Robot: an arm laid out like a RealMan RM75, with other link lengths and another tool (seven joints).
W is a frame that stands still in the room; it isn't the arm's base.
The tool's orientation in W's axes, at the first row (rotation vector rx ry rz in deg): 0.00 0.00 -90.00
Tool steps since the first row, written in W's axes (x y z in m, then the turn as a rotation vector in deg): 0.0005 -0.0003 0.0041 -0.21 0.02 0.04; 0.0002 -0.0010 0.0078 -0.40 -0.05 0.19; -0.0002 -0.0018 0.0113 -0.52 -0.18 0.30; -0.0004 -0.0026 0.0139 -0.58 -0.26 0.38; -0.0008 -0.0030 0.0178 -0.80 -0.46 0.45; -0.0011 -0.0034 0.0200 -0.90 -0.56 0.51
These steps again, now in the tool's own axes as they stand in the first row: 0.0003 0.0005 0.0041 -0.02 -0.21 0.04; 0.0010 0.0002 0.0078 0.05 -0.40 0.19; 0.0018 -0.0002 0.0113 0.18 -0.52 0.30; 0.0026 -0.0004 0.0139 0.26 -0.58 0.38; 0.0030 -0.0008 0.0178 0.46 -0.80 0.45; 0.0034 -0.0011 0.0200 0.56 -0.90 0.51
